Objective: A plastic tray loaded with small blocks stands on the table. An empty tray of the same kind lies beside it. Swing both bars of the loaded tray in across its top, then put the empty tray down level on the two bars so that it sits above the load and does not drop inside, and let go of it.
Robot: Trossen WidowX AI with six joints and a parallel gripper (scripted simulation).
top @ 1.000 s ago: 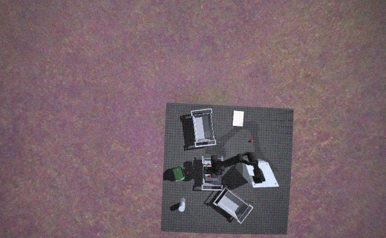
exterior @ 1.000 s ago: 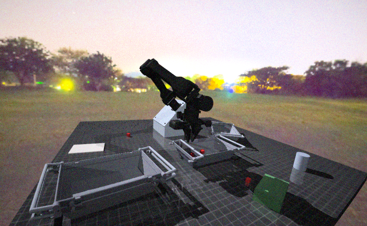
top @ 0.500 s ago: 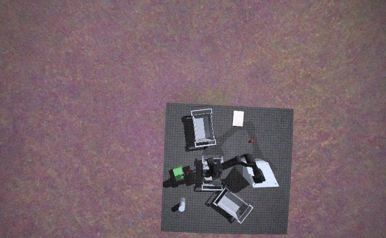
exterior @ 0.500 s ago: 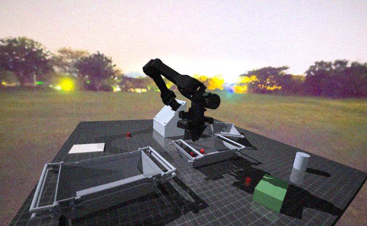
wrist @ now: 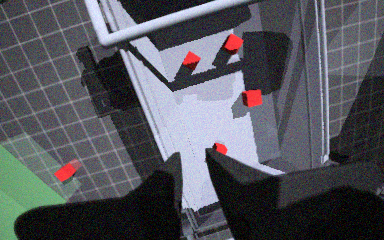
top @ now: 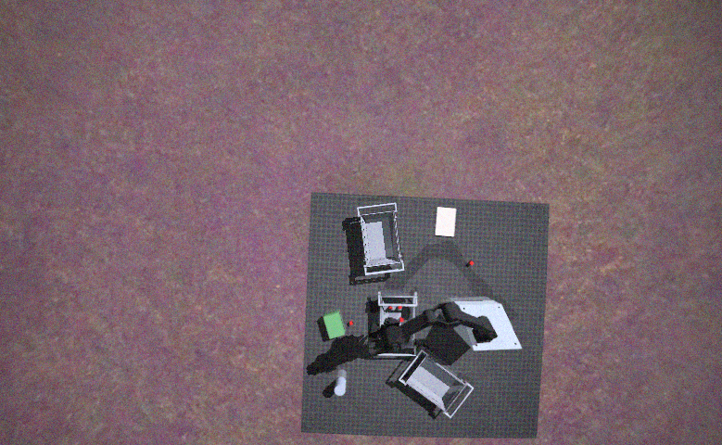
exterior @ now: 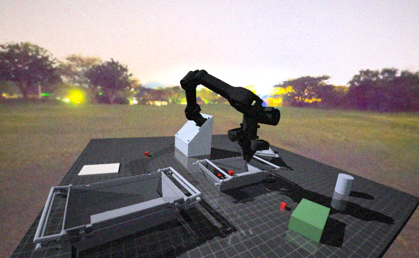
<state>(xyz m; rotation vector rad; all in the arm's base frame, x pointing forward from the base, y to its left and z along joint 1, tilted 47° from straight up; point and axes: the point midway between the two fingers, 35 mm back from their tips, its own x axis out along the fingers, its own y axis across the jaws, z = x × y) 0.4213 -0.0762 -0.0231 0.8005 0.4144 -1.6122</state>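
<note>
My gripper tip is now 24 cm past the grey tray, 33 cm to the right of it and 6 cm above it. Also, from my gripper tip: grey cylinder 25 cm ahead, 33 cm to the left, 7 cm below; white slab 35 cm behind, 50 cm to the right, 10 cm below; green block 27 cm ahead, 1 cm to the left, 8 cm below.
</note>
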